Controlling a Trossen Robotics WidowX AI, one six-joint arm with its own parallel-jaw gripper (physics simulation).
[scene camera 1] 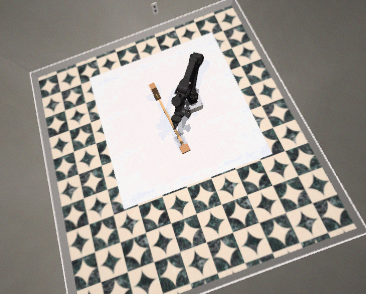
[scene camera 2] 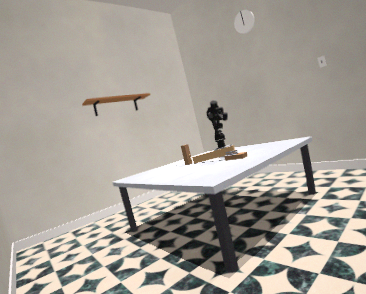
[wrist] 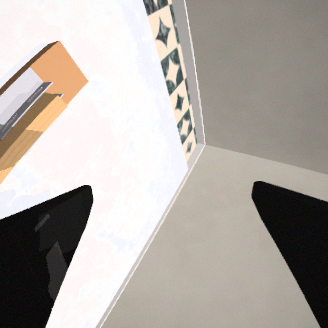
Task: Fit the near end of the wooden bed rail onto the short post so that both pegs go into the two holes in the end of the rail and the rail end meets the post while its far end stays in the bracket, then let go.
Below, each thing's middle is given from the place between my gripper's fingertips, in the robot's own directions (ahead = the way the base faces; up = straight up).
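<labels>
Relative to my hand, the short post (wrist: 53,63) is 270 mm below and 60 mm to the left. The wooden bed rail (wrist: 48,106) is 160 mm to the right of my hand, 30 mm ahead of it and 240 mm below it.
</labels>
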